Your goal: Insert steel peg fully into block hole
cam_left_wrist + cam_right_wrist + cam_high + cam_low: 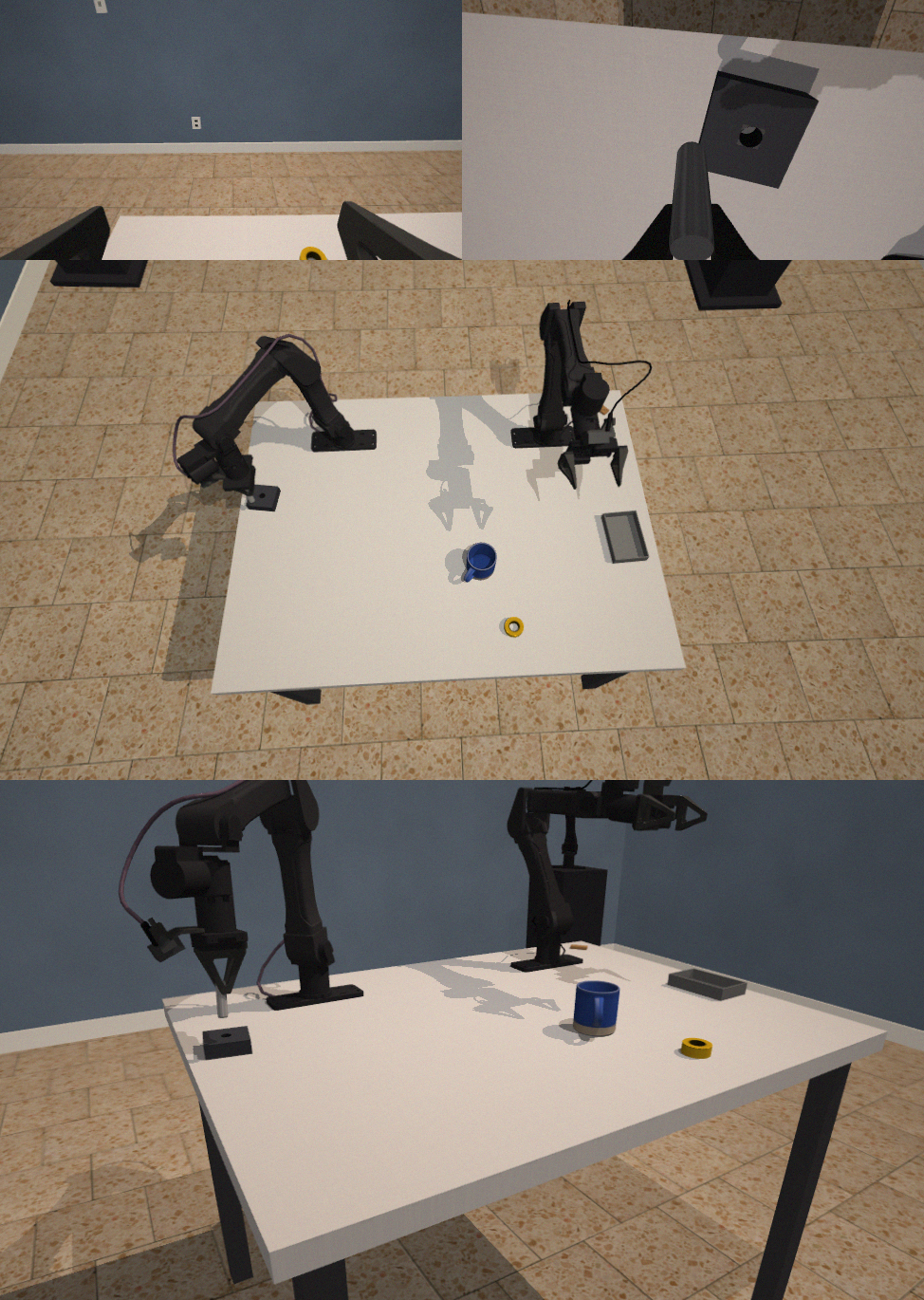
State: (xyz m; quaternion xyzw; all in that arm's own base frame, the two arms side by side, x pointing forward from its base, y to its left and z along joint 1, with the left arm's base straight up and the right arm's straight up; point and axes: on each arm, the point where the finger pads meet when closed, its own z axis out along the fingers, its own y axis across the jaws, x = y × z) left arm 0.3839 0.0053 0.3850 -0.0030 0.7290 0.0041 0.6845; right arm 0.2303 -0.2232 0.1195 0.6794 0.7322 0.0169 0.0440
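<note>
Now: the dark block 4 cm behind my right hand and 10 cm below it. From my right hand the other things lie so: grey tray (12 cm ahead, 104 cm to the left, 11 cm below).
</note>
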